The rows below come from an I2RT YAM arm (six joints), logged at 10 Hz.
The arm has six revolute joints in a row. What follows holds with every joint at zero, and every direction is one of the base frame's. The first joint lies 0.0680 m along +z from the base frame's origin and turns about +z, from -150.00 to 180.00 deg. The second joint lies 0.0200 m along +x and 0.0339 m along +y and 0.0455 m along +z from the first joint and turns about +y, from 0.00 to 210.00 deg. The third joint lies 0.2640 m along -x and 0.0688 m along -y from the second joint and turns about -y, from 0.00 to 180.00 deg. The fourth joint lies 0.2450 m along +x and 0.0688 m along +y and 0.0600 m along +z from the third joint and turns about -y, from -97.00 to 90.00 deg. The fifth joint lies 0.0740 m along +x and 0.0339 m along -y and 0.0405 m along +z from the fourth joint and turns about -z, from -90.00 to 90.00 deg. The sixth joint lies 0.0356 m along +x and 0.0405 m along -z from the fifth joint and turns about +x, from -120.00 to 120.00 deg. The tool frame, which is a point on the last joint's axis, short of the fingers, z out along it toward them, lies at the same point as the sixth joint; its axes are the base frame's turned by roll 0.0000, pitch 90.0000 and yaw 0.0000 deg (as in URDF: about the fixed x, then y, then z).
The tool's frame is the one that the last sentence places.
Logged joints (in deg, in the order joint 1, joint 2, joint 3, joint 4, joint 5, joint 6), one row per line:
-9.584, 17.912, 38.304, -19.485, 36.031, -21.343
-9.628, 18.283, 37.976, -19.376, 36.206, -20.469
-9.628, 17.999, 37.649, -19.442, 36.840, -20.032
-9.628, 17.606, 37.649, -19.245, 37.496, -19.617
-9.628, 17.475, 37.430, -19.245, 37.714, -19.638
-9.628, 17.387, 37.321, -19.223, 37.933, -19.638
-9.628, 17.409, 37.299, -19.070, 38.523, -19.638
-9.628, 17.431, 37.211, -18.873, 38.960, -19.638
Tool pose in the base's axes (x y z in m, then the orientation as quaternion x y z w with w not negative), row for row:
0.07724, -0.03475, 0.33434, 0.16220, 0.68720, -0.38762, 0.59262
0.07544, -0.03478, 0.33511, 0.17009, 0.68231, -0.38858, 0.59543
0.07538, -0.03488, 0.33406, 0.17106, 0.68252, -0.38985, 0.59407
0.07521, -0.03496, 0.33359, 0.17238, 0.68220, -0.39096, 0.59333
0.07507, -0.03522, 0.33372, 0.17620, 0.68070, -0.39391, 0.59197
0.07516, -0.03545, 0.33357, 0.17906, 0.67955, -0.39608, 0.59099
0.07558, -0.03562, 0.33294, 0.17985, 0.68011, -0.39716, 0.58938
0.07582, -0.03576, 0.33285, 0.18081, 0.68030, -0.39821, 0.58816
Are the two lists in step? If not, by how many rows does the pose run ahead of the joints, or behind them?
The pose runs 2 rows ahead of the joints: the pose in row i belongs to the joints in row i + 2.
